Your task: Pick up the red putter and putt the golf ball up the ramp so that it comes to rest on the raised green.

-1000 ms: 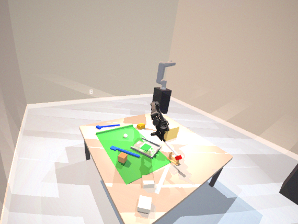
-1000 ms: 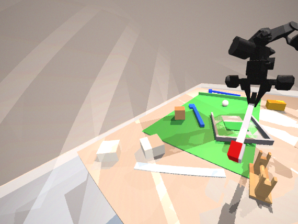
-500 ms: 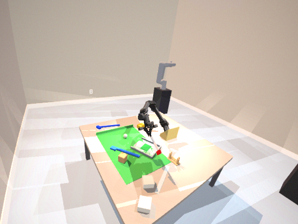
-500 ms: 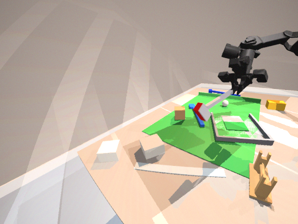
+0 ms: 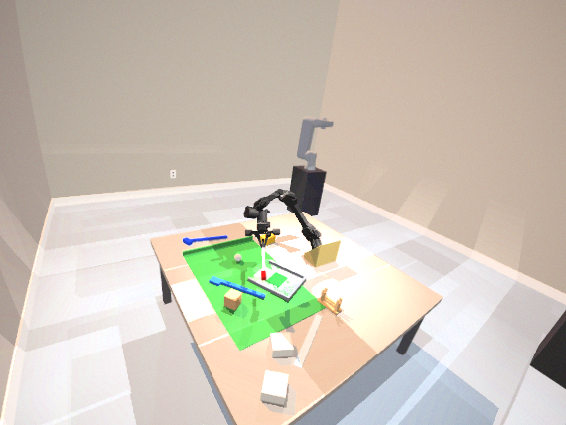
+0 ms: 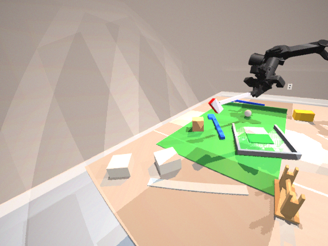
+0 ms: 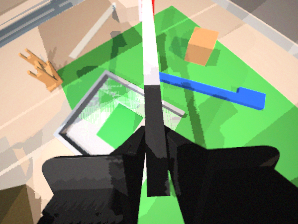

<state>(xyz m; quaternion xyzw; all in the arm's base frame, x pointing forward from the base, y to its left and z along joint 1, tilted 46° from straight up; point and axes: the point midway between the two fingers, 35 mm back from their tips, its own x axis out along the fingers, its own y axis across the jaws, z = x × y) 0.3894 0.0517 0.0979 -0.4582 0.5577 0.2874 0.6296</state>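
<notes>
The yellow block is 30 cm to the right of my gripper tip, 22 cm behind it and 15 cm below it. Round my gripper tip: green mat: 17 cm below, 8 cm ahead, 1 cm to the left; white golf ball: 17 cm to the right, 15 cm below, 6 cm ahead; tan cube: 23 cm ahead, 15 cm to the left, 14 cm below.
</notes>
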